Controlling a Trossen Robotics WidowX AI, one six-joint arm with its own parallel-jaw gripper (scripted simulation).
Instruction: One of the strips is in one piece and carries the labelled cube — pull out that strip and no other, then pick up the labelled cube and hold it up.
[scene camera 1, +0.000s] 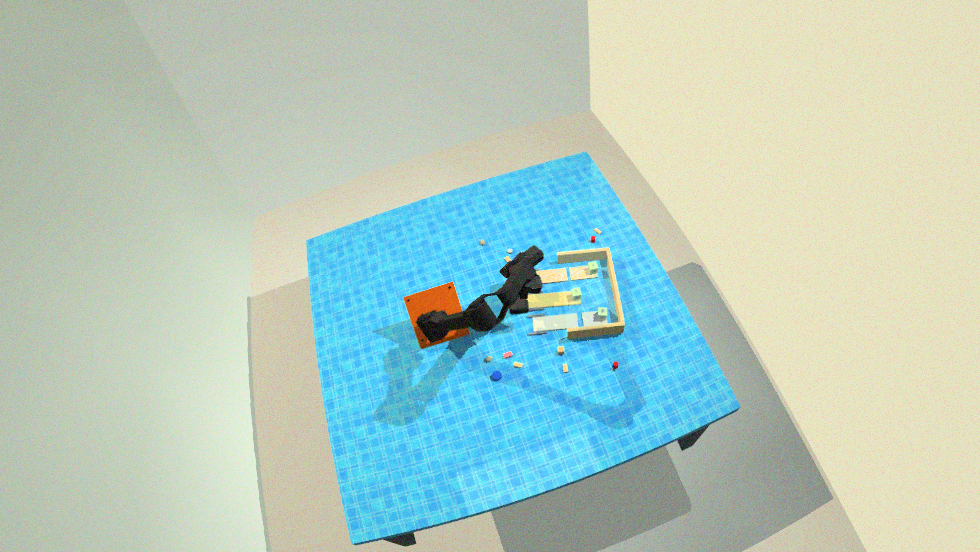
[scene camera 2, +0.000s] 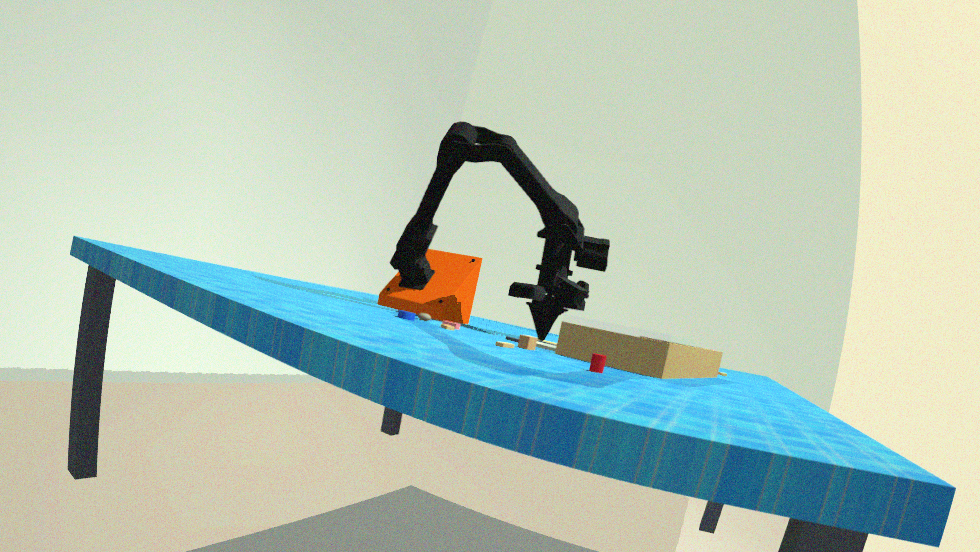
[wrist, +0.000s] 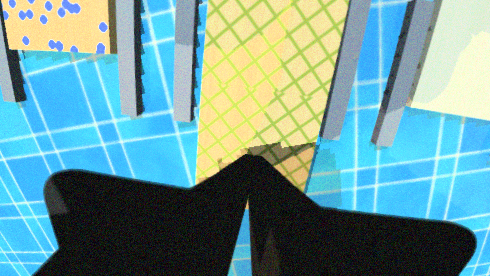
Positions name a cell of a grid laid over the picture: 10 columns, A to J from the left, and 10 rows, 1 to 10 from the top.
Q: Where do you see my gripper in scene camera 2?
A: At F7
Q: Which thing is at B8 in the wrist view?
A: My gripper.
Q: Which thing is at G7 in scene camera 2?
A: A wooden three-sided frame.
